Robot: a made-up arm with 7 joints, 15 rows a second.
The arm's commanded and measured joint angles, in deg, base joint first. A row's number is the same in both.
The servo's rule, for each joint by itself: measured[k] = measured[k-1] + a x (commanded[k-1-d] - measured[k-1]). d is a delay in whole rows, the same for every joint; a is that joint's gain. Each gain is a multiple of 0.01, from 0.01 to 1. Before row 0 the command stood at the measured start. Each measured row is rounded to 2 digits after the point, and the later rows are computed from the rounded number. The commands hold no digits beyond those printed.
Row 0, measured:
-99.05 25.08 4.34 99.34 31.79 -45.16 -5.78
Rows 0 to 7, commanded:
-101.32 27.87 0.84 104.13 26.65 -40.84 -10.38
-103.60 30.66 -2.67 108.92 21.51 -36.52 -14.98
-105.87 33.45 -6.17 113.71 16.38 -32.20 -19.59
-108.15 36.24 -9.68 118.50 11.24 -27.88 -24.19
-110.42 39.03 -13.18 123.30 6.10 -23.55 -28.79
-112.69 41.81 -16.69 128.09 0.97 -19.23 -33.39
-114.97 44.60 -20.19 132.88 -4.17 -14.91 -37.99
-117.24 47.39 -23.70 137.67 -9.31 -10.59 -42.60
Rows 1 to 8, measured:
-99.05 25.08 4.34 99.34 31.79 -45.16 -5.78
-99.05 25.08 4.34 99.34 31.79 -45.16 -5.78
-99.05 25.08 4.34 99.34 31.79 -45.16 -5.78
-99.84 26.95 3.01 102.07 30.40 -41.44 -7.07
-101.16 29.44 0.85 105.97 28.00 -37.21 -9.28
-102.81 32.13 -1.82 110.38 24.86 -32.90 -12.17
-104.68 34.88 -4.81 115.01 21.18 -28.58 -15.54
-106.69 37.66 -7.99 119.74 17.11 -24.25 -19.25
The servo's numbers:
d 3
a 0.35 0.67 0.38 0.57 0.27 0.86 0.28

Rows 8 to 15, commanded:
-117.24 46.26 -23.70 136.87 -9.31 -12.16 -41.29
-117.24 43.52 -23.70 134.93 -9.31 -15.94 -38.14
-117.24 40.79 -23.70 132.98 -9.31 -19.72 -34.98
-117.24 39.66 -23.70 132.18 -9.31 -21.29 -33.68
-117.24 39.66 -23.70 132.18 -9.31 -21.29 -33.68
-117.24 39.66 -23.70 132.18 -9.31 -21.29 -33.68
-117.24 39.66 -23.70 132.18 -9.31 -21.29 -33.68
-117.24 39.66 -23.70 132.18 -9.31 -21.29 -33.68
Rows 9 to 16, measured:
-108.79 40.44 -11.30 124.50 12.75 -19.93 -23.21
-110.95 43.23 -14.68 129.28 8.18 -15.61 -27.35
-113.15 46.02 -18.11 134.06 3.46 -11.29 -31.62
-114.58 46.18 -20.23 135.66 0.01 -12.04 -34.33
-115.51 44.40 -21.55 135.24 -2.51 -15.39 -35.40
-116.12 41.98 -22.37 133.95 -4.35 -19.11 -35.28
-116.51 40.43 -22.88 132.94 -5.69 -20.98 -34.83
-116.77 39.91 -23.19 132.51 -6.67 -21.25 -34.51

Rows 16 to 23, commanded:
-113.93 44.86 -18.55 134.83 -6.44 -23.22 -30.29
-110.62 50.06 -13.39 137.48 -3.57 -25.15 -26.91
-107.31 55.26 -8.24 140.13 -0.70 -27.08 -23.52
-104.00 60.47 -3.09 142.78 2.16 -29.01 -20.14
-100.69 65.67 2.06 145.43 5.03 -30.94 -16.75
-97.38 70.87 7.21 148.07 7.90 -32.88 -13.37
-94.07 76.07 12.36 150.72 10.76 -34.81 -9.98
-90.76 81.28 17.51 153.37 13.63 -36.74 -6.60
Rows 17 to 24, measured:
-116.93 39.74 -23.38 132.32 -7.38 -21.28 -34.28
-117.04 39.69 -23.50 132.24 -7.90 -21.29 -34.11
-117.11 39.67 -23.58 132.21 -8.28 -21.29 -33.99
-116.00 43.15 -21.67 133.70 -7.78 -22.95 -32.95
-114.12 47.78 -18.52 135.85 -6.64 -24.84 -31.26
-111.74 52.79 -14.61 138.29 -5.04 -26.77 -29.09
-109.03 57.94 -10.23 140.85 -3.10 -28.70 -26.58
-106.11 63.12 -5.56 143.46 -0.90 -30.63 -23.83

